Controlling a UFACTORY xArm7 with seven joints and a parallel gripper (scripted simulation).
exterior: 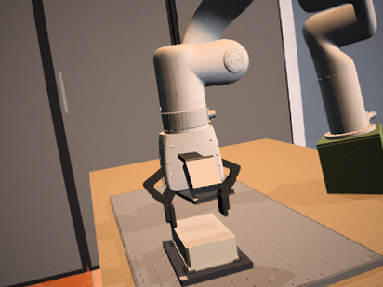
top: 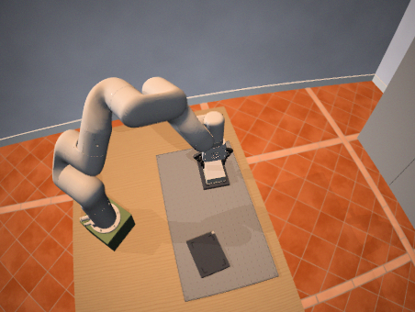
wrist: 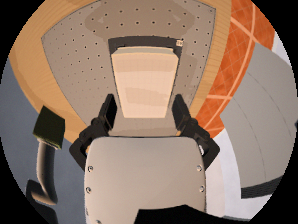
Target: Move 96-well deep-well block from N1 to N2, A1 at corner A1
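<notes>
Now: the cream deep-well block 50 mm below my hand. Round my hand: white A1 mark: 130 mm behind, 270 mm to the right, 70 mm below; then dark plate nest N1: 70 mm below; then dark plate nest N2: 180 mm behind, 340 mm to the right, 70 mm below.
</notes>
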